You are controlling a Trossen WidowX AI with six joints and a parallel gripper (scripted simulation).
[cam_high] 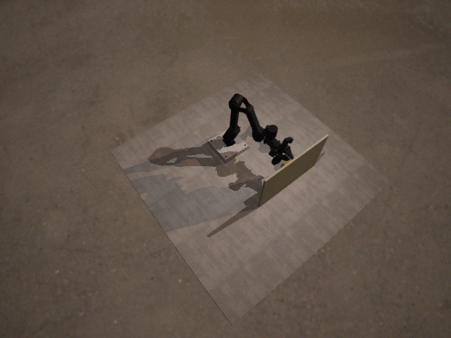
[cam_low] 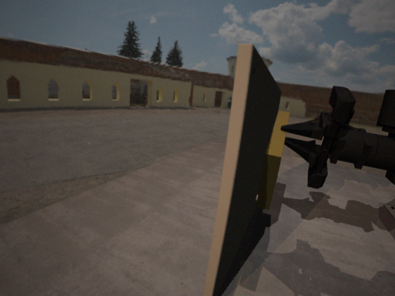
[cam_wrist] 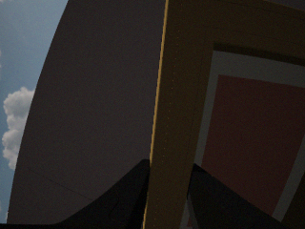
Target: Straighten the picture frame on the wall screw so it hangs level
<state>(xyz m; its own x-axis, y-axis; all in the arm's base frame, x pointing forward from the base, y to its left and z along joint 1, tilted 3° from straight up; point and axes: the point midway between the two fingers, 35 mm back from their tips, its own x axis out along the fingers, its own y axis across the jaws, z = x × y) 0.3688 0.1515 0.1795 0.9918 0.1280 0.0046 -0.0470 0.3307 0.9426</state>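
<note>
The picture frame is 5 cm below my gripper tip, 2 cm to the right of it and 1 cm ahead of it. Round my gripper tip: wall panel (6 cm below, 2 cm ahead, 1 cm to the right).
</note>
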